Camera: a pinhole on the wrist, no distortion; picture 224 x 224 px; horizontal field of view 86.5 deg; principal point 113.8 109.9 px. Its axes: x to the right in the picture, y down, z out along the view. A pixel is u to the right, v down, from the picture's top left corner.
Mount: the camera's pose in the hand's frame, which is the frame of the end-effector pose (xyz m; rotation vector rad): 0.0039 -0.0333 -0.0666 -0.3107 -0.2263 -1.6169
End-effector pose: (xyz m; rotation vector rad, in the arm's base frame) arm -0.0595 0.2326 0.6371 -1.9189 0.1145 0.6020
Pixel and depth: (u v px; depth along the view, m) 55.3 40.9 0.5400
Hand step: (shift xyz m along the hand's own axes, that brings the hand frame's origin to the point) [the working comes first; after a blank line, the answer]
In the camera's frame: -0.2653 -0.3130 0.5400

-0.2600 0.4171 0.3663
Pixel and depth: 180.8 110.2 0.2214
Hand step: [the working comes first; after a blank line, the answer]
In the camera's frame: 0.1246 0.0006 0.2214

0.0118 -0.0774 0.1835
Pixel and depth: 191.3 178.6 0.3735
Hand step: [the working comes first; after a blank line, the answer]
In the camera's frame: 0.2431 0.2155 0.3735

0.2293 -0.1538 0.3573
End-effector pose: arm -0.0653 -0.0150 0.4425 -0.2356 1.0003 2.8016
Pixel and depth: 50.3 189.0 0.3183
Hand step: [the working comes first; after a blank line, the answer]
In the camera's frame: -0.1698 0.2115 0.3183

0.2436 0.2167 0.1676
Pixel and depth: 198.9 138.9 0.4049
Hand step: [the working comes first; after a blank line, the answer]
In the camera's frame: 0.2894 0.0986 0.4049

0.1123 -0.1787 0.4072
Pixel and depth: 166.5 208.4 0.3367
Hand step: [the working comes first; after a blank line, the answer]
In the camera's frame: 0.1490 0.2786 0.3367

0.2948 -0.0819 0.2886
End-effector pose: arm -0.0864 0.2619 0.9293 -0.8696 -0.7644 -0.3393
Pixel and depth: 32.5 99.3 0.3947
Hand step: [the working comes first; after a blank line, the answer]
In the camera's frame: -0.2695 -0.0351 0.3947

0.0079 0.3534 0.2165
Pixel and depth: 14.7 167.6 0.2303
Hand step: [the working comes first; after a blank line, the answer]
In the camera's frame: -0.1917 0.1116 0.2303

0.1397 0.2154 0.0816
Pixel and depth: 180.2 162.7 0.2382
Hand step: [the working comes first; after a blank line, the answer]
In the camera's frame: 0.1328 0.1056 0.2382

0.1171 -0.0870 0.1977
